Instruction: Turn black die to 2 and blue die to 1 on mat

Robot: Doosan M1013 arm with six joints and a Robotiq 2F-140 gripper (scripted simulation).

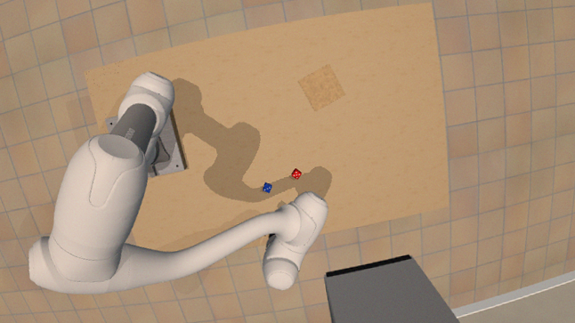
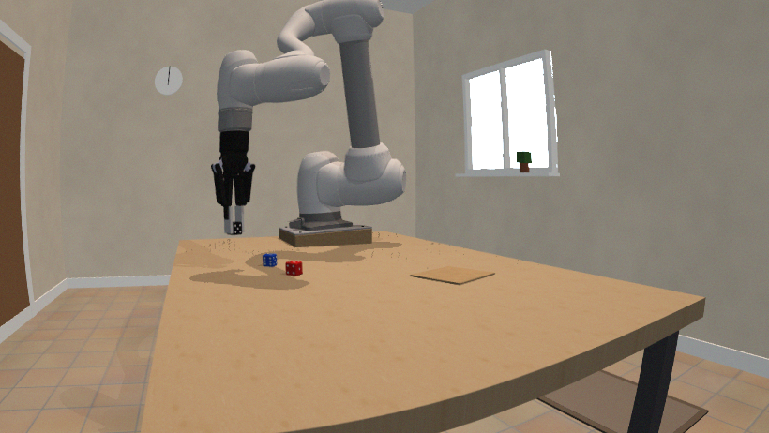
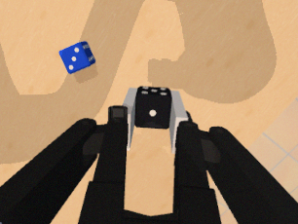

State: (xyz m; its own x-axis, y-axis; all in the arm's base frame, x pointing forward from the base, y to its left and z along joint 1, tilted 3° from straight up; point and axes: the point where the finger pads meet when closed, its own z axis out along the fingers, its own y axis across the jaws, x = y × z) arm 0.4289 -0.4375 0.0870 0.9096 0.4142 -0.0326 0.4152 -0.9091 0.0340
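Right now my hand is 110 mm above the blue die, 100 mm to the right of it and 10 mm past it. Also, from my hand: red die 120 mm ahead, 110 mm to the left, 110 mm below; then black die 20 mm below; then cork mat 410 mm to the left, 330 mm ahead, 120 mm below.
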